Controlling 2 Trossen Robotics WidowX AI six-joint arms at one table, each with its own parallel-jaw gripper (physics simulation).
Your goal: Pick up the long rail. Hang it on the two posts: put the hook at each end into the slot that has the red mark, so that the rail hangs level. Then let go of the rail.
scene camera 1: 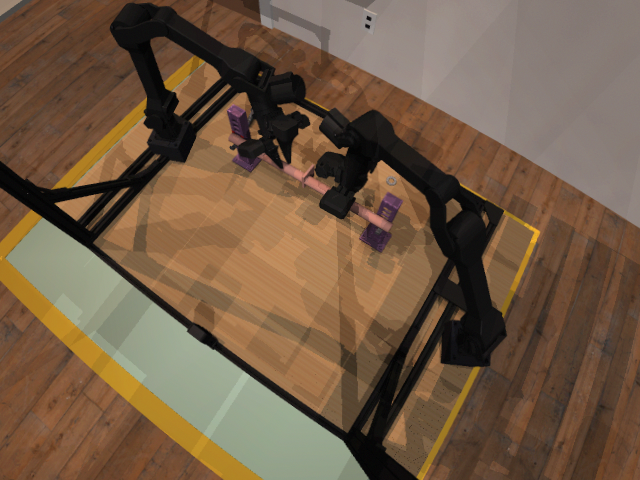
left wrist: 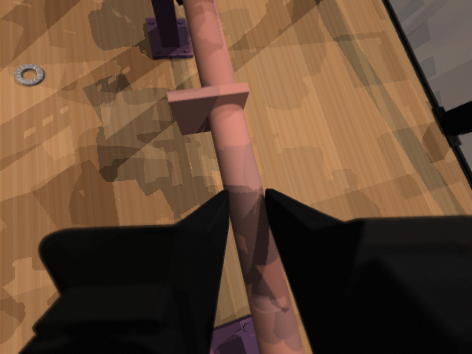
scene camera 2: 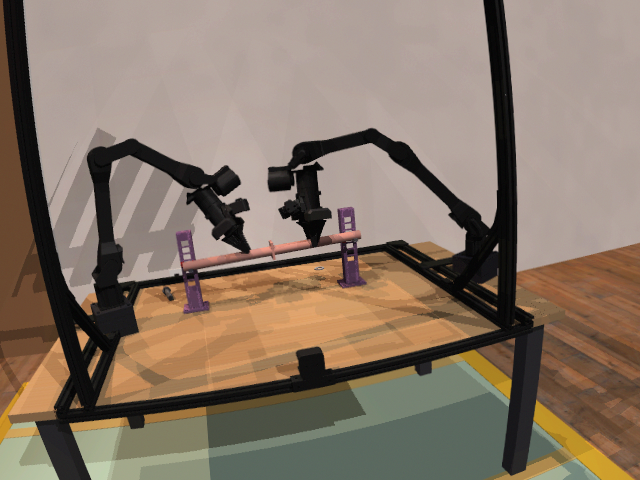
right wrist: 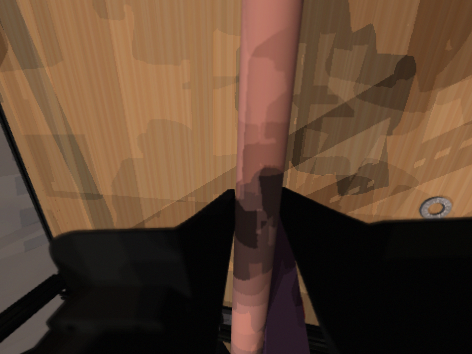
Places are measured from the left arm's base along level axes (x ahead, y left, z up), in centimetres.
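Where they show: left gripper, fingertip midpoint: [scene camera 1: 285, 166] [left wrist: 246, 196] [scene camera 2: 249, 252]; right gripper, fingertip midpoint: [scene camera 2: 313, 246] [right wrist: 255, 195]; left arm's base at its link origin: [scene camera 1: 168, 131] [scene camera 2: 110, 304]; right arm's base at its link origin: [scene camera 1: 471, 342].
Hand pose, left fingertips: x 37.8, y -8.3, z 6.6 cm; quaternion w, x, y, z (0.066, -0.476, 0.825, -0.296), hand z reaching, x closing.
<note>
Each offset is from my left fingertips to the top centre of the thing.
The long pink rail @(dx +5.9, dy -2.0, dz +1.9 cm) [scene camera 1: 315, 183] [scene camera 2: 296, 246] [left wrist: 234, 132] [right wrist: 267, 90] is held up off the table, crossing in front of the left purple post @(dx -14.5, dy +8.4, dz +7.5 cm) [scene camera 1: 237, 121] [scene camera 2: 193, 295] and the right purple post @(dx +26.6, dy -7.8, dz +7.5 cm) [scene camera 1: 391, 204] [scene camera 2: 351, 271] in scene camera 2. My left gripper [scene camera 2: 247, 251] [left wrist: 246, 196] is shut on the rail, between the left post and the rail's middle plate. My right gripper [scene camera 2: 314, 243] [right wrist: 255, 195] is shut on the rail, between that plate and the right post. A red spot shows by the rail's left end. The hooks are hidden; whether they sit in slots I cannot tell.
A grey ring @(dx +28.5, dy +11.1, dz -13.7 cm) [scene camera 1: 391, 180] [scene camera 2: 319, 268] [left wrist: 29, 74] [right wrist: 435, 207] lies behind the posts, nearer the right one. A dark bolt-like part @(dx -17.9, dy +23.7, dz -11.6 cm) [scene camera 2: 168, 293] lies left of the left post in scene camera 2. Black frame beams edge the table.
</note>
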